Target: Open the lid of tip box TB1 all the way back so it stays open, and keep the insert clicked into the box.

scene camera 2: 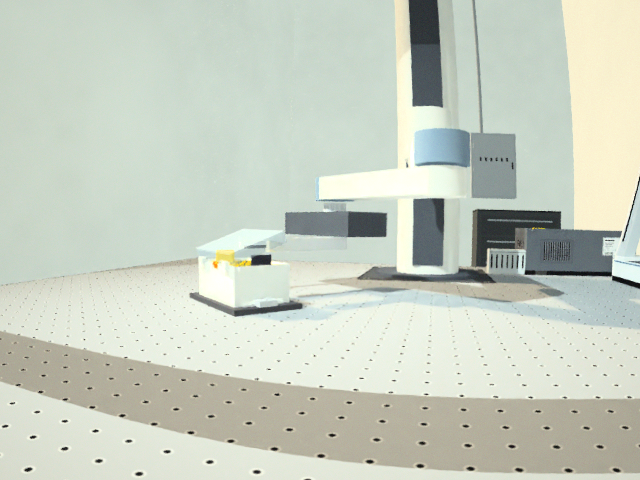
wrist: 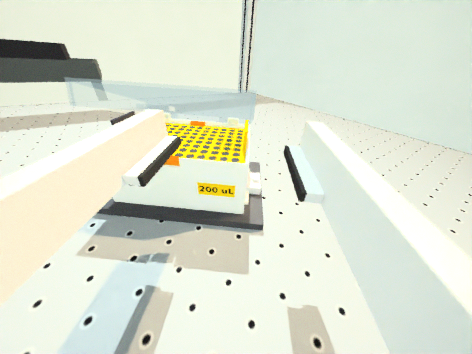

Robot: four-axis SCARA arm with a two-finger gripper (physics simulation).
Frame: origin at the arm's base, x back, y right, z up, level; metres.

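Seen in the pictures: gripper, fingertip midpoint: (scene camera 2: 252, 243) (wrist: 232, 132); arm's base at its link origin: (scene camera 2: 427, 279).
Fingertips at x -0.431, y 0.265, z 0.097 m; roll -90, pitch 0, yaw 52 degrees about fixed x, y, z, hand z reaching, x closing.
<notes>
Pixels of each thing's middle, then the offset from my fingertips to it. "spot": a spot on its surface instead.
- Tip box TB1 at the middle of its body: (wrist: 189, 160) (scene camera 2: 241, 281) dx -0.064, dy -0.010, dz -0.051 m
- yellow insert at the middle of its body: (wrist: 185, 131) (scene camera 2: 241, 259) dx -0.064, dy -0.010, dz -0.020 m
- small white slotted rack at a spot on its surface: (scene camera 2: 506, 250) spot: dx +0.476, dy -0.464, dz -0.026 m
- grey device at a spot on its surface: (scene camera 2: 584, 250) spot: dx +0.466, dy -0.669, dz -0.020 m
Tip box TB1 (scene camera 2: 262, 284) (wrist: 150, 187) is white, with a yellow "200 uL" label, and stands on a dark base plate (scene camera 2: 268, 310) (wrist: 190, 216). Its clear lid (scene camera 2: 240, 239) (wrist: 165, 97) is tilted partly up; the raised edge is on the arm's side in the scene view. The yellow insert (scene camera 2: 242, 263) (wrist: 212, 142) sits level inside the box, with orange tabs at its edges. My gripper (scene camera 2: 271, 244) (wrist: 232, 132) is shut and holds nothing, though a gap shows between its pads. Its fingertips are at the lid's raised edge; contact is hard to make out.
The arm's white column (scene camera 2: 404, 232) stands behind and right of the box. A small white slotted rack (scene camera 2: 506, 250), a dark cabinet (scene camera 2: 516, 214) and a grey device (scene camera 2: 584, 250) stand farther right. A small white clamp (scene camera 2: 266, 302) (wrist: 255, 184) sits on the base plate beside the box.
</notes>
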